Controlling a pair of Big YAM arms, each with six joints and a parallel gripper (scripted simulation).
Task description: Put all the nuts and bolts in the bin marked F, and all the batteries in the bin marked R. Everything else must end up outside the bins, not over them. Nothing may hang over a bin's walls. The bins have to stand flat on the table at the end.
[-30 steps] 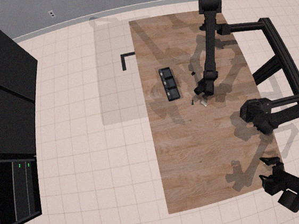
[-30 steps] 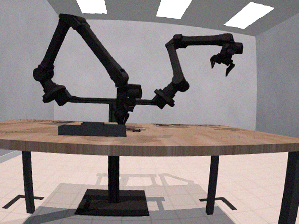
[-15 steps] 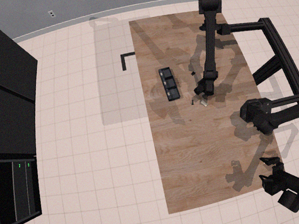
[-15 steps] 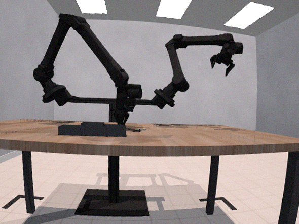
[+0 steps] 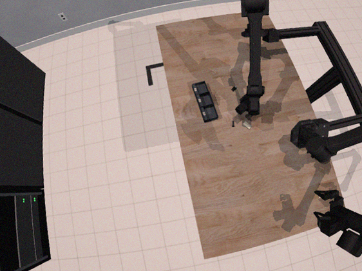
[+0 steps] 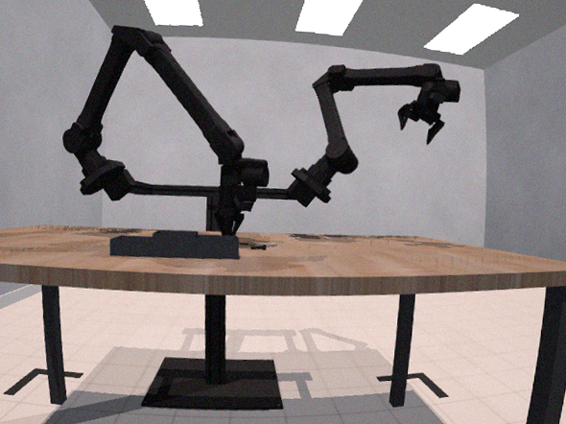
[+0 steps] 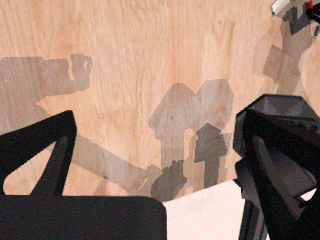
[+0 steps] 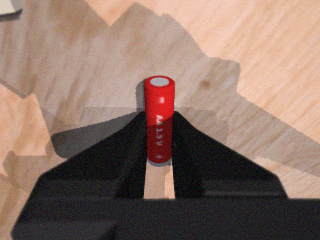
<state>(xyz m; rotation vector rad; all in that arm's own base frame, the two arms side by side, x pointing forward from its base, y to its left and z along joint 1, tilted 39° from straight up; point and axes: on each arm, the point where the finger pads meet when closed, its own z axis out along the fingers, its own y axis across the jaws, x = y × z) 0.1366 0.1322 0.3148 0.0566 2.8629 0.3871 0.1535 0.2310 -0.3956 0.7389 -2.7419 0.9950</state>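
My right hand is 6 cm past the silver piece and 5 cm to the left of it. Also, from my right hand: beige block 10 cm to the left, 3 cm ahead, 1 cm below; then black bolt 11 cm ahead, 8 cm to the left, 1 cm below; then red battery right at my right hand.
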